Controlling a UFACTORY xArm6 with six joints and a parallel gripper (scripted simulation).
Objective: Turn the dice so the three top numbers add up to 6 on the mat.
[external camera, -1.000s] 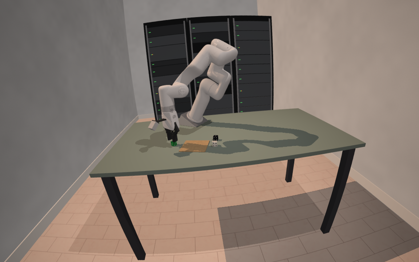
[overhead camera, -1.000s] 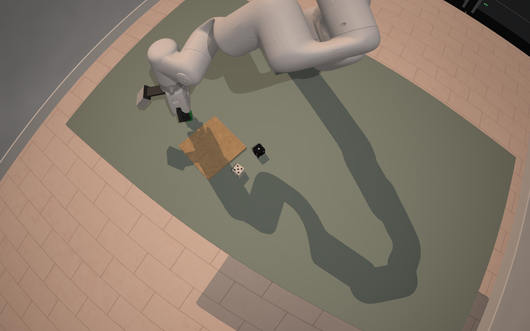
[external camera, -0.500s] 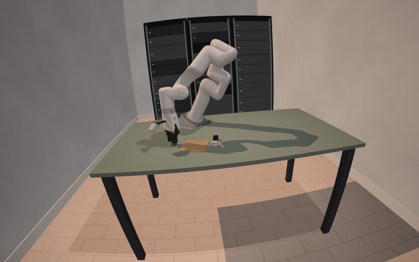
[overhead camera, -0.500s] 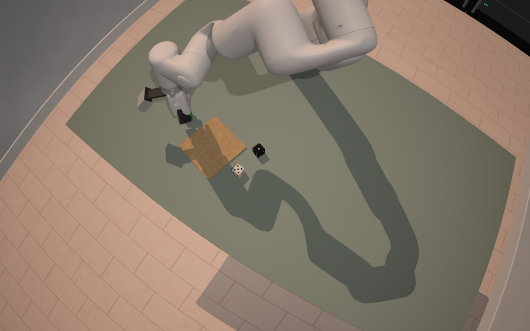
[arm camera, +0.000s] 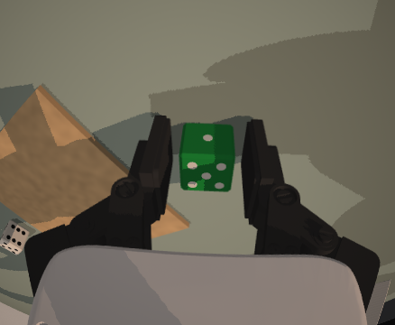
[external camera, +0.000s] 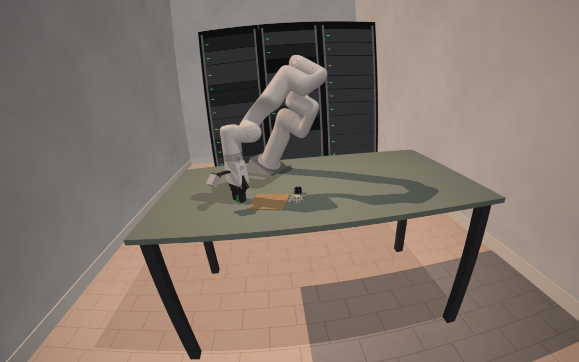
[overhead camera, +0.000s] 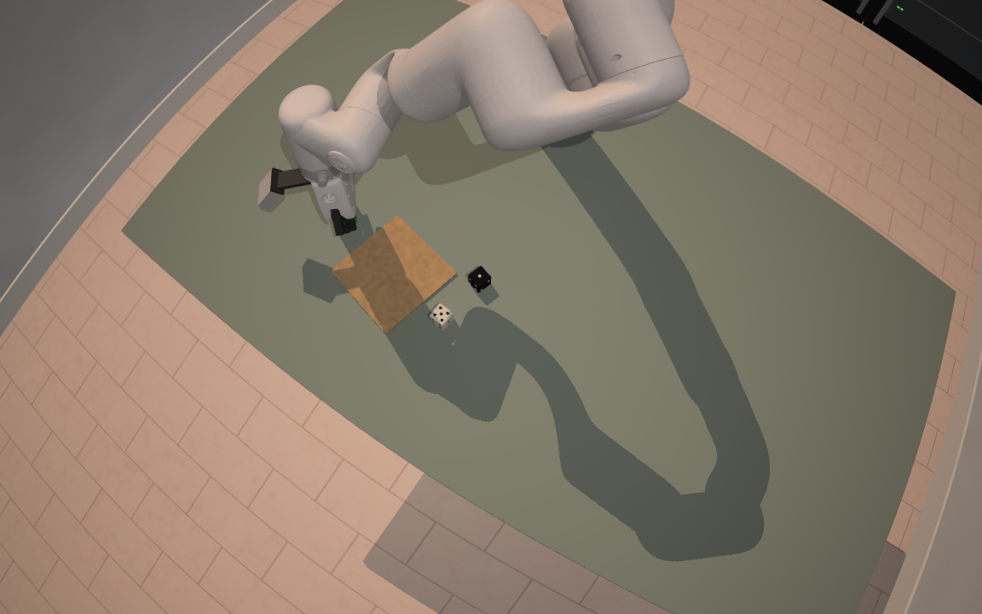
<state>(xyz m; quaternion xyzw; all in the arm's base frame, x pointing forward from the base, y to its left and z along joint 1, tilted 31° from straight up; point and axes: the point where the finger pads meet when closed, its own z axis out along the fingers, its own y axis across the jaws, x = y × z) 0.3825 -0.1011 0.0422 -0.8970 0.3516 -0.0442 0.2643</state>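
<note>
Right now the green die is 10 mm below my hand. Also, from my hand: white die (20 mm ahead, 230 mm to the left, 10 mm below); black die (60 mm behind, 240 mm to the left, 10 mm below); brown mat (20 mm ahead, 120 mm to the left, 20 mm below).
</note>
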